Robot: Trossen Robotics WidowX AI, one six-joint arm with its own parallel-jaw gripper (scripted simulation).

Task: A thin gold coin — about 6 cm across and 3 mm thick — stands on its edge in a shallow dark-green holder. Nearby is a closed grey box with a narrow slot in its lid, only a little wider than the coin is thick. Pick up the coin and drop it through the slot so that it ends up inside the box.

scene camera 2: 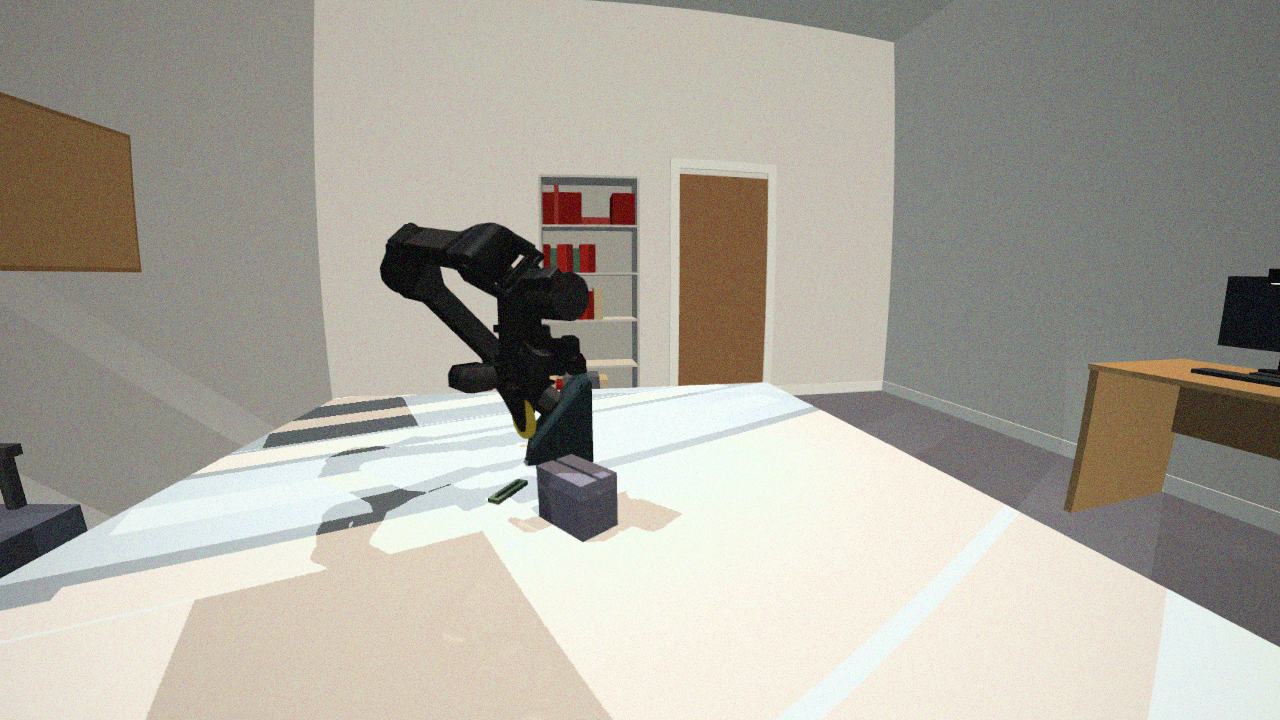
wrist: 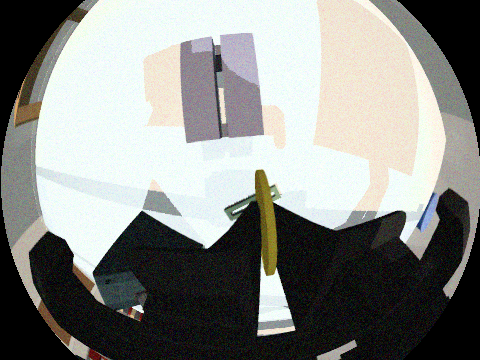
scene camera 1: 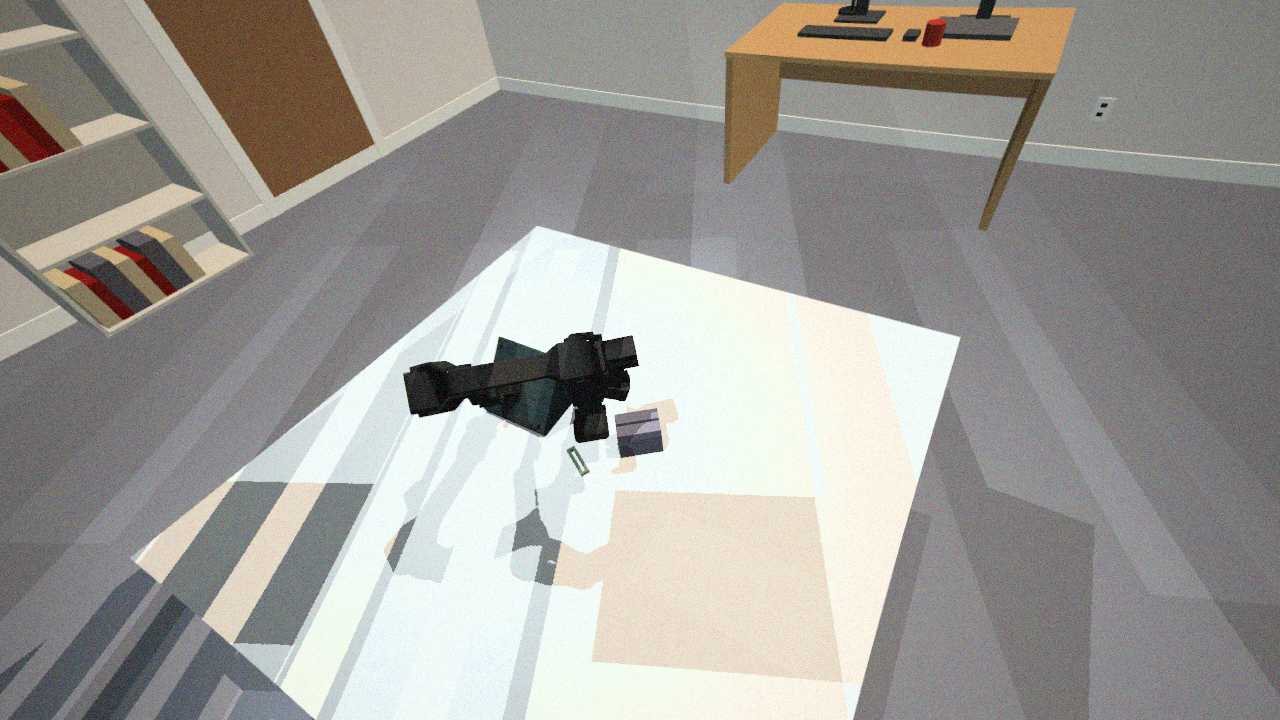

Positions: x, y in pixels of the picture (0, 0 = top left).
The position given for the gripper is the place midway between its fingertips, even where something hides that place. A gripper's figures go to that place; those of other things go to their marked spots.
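Gold coin (wrist: 263, 196), 6 cm from the lens. Gripper (wrist: 259, 207), 10 cm from the lens.
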